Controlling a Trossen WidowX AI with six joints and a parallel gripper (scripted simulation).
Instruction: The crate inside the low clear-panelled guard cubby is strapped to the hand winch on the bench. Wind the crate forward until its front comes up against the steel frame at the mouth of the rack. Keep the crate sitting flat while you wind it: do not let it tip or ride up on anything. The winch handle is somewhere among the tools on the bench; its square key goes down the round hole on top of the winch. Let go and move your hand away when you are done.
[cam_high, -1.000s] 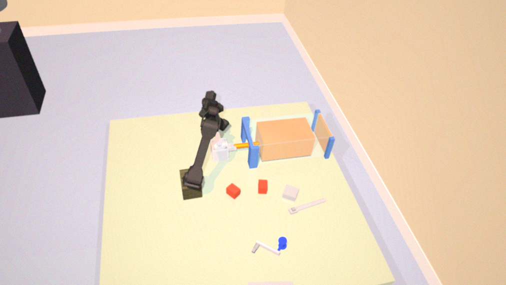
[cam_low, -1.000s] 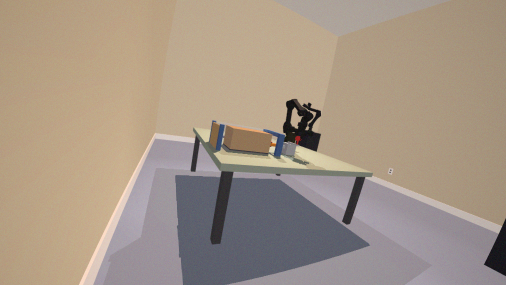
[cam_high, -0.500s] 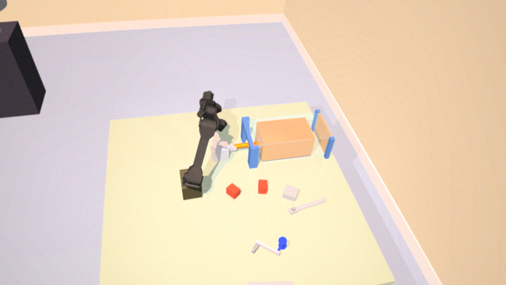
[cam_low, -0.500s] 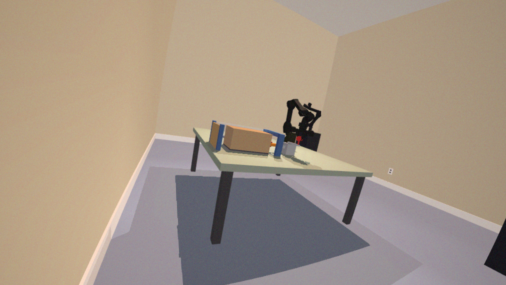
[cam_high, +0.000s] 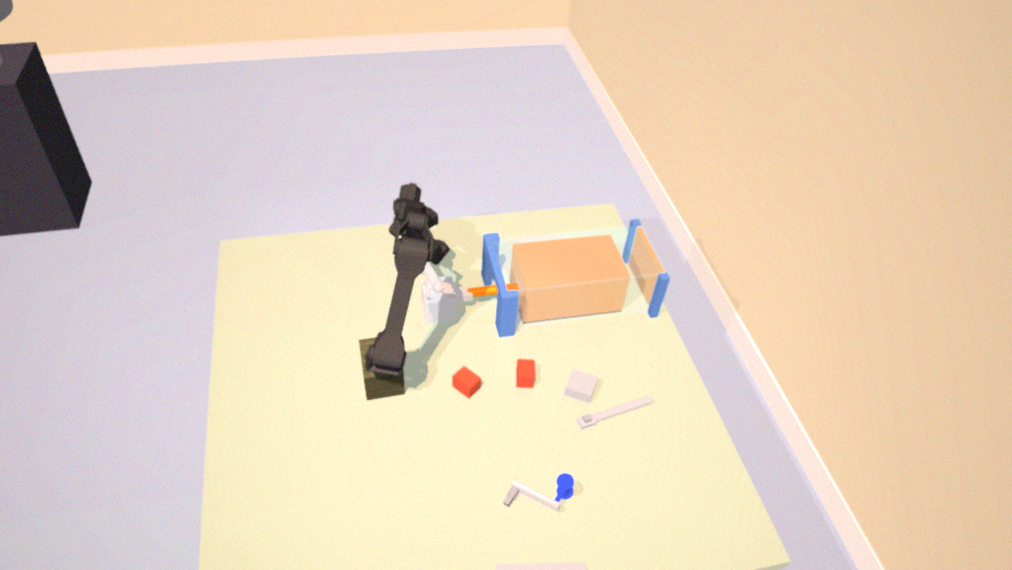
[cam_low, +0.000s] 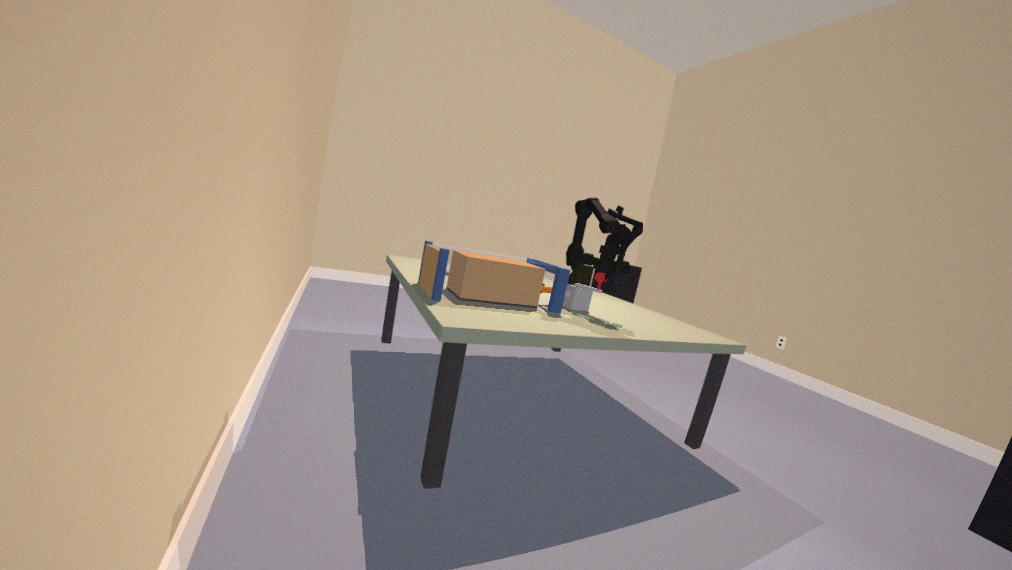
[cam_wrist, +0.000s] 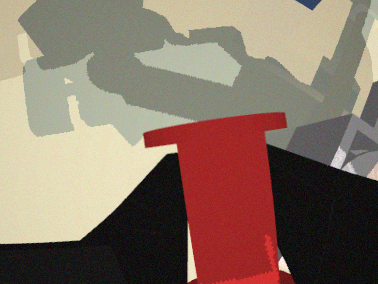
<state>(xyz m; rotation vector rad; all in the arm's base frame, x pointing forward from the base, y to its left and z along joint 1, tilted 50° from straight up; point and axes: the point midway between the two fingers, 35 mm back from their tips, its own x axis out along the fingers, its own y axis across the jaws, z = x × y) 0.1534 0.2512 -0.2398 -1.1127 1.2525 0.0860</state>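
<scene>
Now: the red-knobbed handle 5 cm to the right of my gripper tip and 3 cm below it. Also, from my gripper tip: winch 11 cm to the right, 10 cm below; then red spool grip 1 cm behind, 1 cm to the right; then blue steel frame 17 cm ahead, 11 cm to the right, 3 cm below.
</scene>
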